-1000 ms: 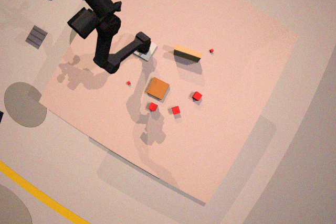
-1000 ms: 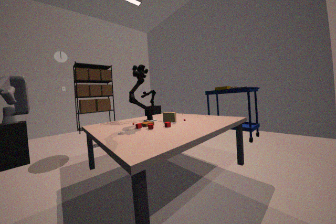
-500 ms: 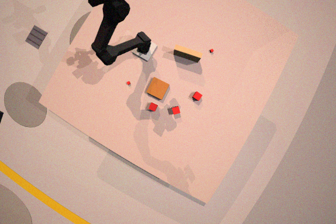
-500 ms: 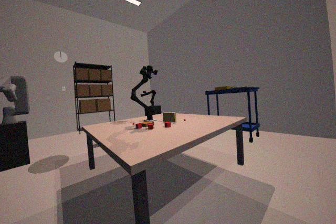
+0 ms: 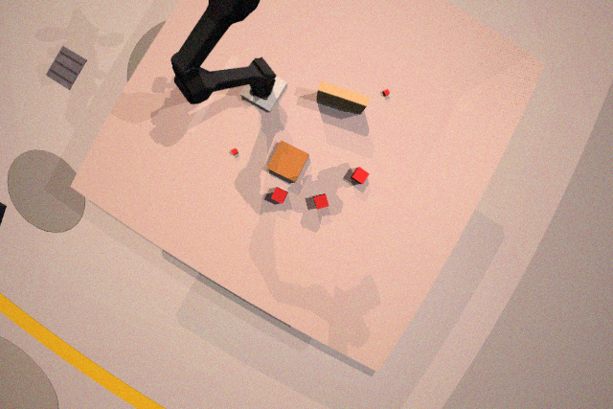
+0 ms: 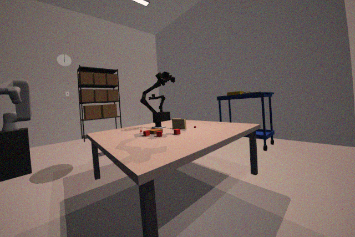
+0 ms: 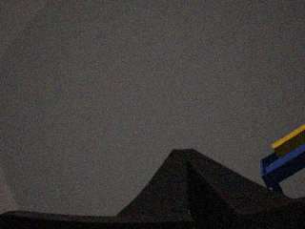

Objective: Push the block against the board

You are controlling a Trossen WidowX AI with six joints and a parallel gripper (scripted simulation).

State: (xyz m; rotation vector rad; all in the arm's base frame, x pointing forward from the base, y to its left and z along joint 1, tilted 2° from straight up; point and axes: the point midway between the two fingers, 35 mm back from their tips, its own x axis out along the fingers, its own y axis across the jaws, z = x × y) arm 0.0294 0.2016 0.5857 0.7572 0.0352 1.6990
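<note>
Now: gripper tip 56 cm above the board, 22 cm short of it and 17 cm to the left of it. From my gripper tip the other things lie so: square block 60 cm below, 43 cm to the right, 14 cm ahead.
</note>
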